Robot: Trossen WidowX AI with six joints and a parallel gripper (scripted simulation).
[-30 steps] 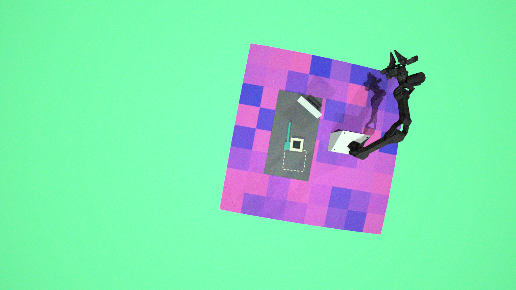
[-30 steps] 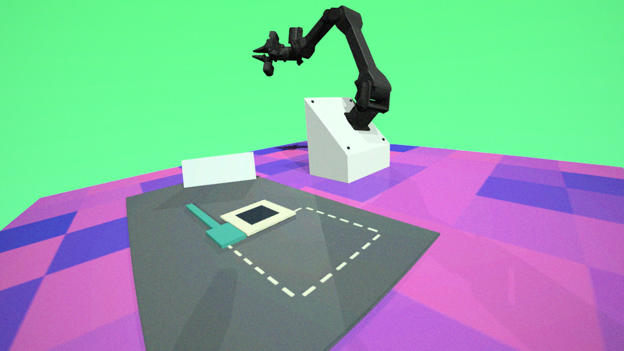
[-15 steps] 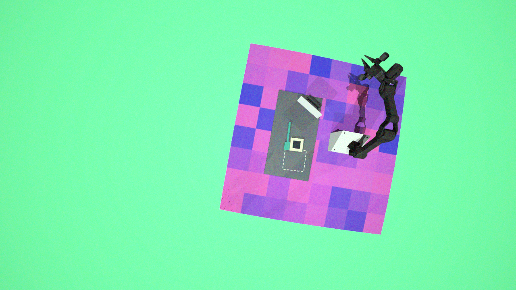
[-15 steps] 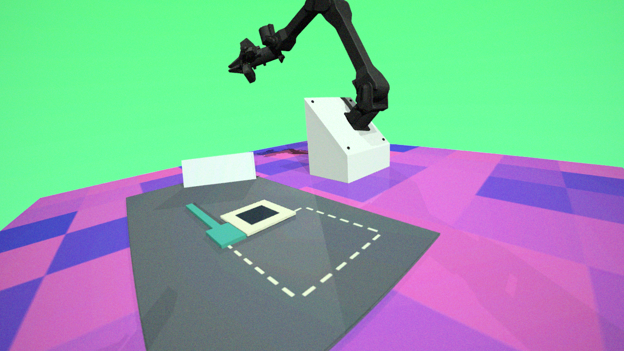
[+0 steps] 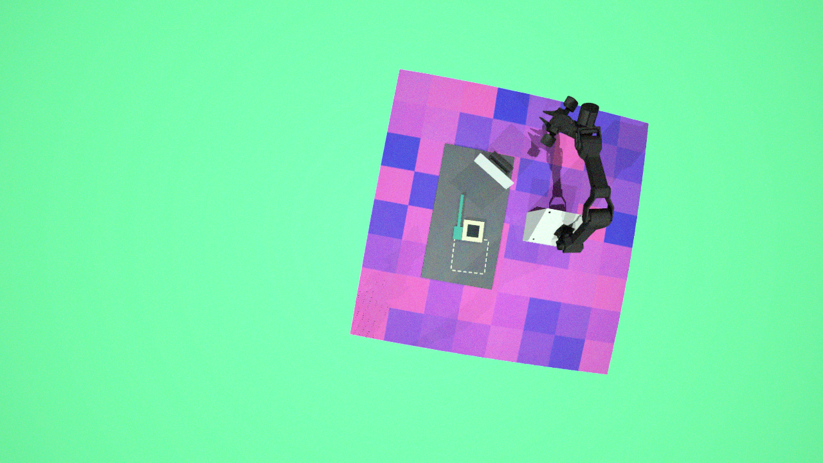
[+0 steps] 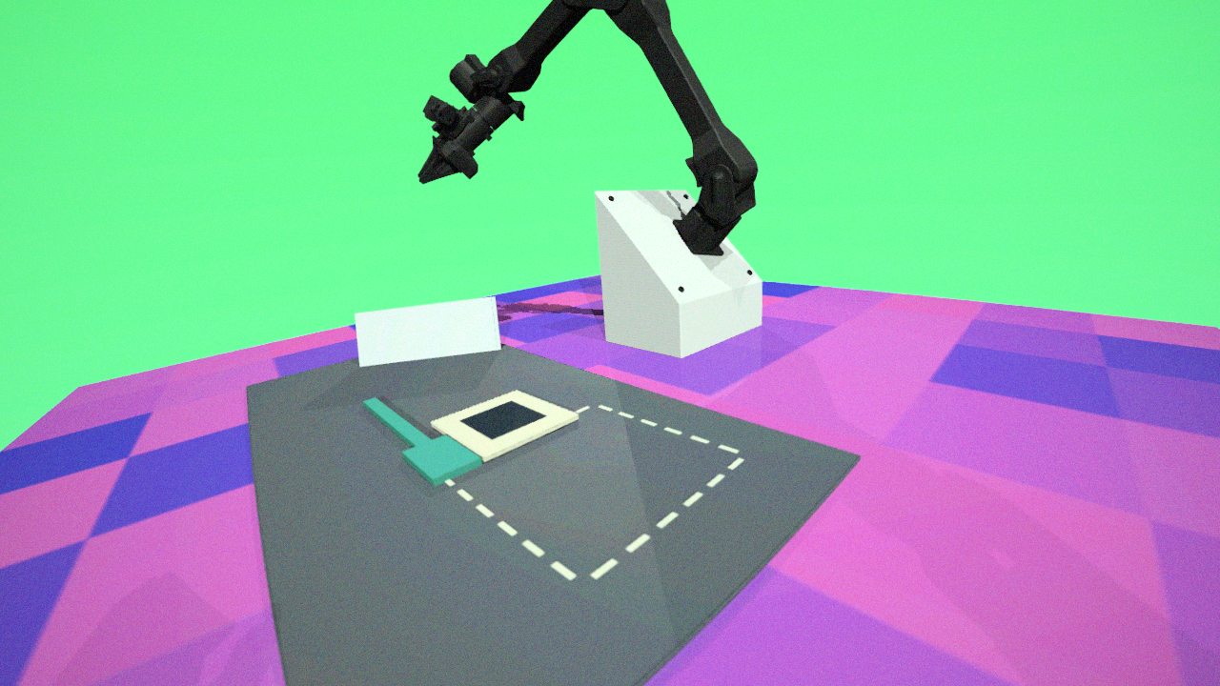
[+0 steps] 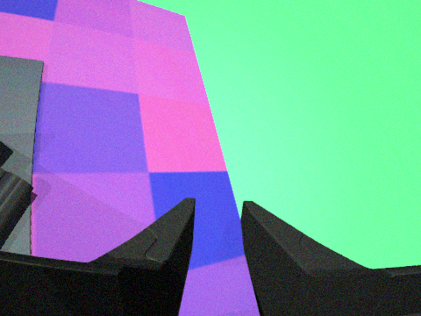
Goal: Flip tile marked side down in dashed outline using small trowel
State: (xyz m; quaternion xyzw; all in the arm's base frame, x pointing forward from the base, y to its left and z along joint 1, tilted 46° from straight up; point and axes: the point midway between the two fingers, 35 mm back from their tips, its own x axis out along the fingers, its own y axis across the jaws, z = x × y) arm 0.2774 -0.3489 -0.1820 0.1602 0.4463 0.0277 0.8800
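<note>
Now: the small trowel 40 mm ahead of my gripper tip, 190 mm to the left of it and 240 mm below it. Round my gripper tip: cream tile 80 mm ahead, 500 mm to the left, 260 mm below; dark mat 110 mm ahead, 440 mm to the left, 290 mm below; teal l-shaped strip 150 mm ahead, 480 mm to the left, 260 mm below.
</note>
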